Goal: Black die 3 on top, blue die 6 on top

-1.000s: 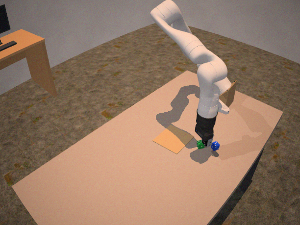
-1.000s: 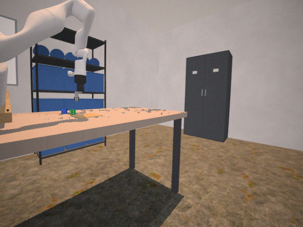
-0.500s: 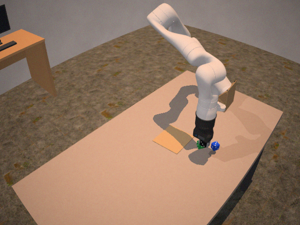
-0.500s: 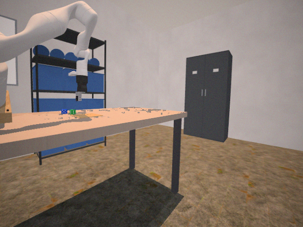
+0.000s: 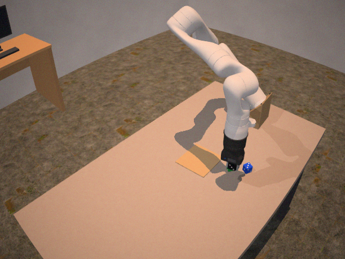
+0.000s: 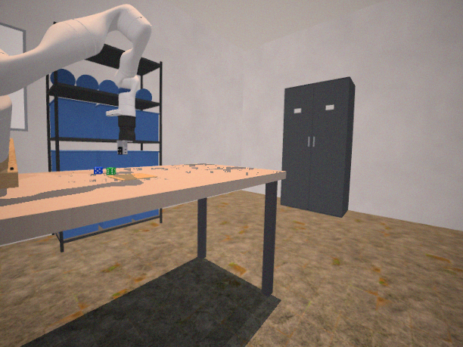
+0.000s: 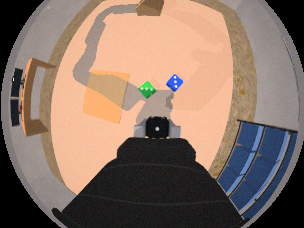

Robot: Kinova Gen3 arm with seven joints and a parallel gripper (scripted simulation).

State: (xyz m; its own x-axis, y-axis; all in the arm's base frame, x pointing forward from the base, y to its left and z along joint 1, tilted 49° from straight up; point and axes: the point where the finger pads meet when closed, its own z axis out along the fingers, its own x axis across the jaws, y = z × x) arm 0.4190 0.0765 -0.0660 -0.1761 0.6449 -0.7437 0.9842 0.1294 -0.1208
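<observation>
The green die is 7 cm behind my hand, 4 cm to the right of it and 9 cm below it. From my hand the other things lie so: blue die: 10 cm behind, 2 cm to the left, 9 cm below; black die: right at my hand; orange mat: 3 cm behind, 17 cm to the right, 10 cm below.
</observation>
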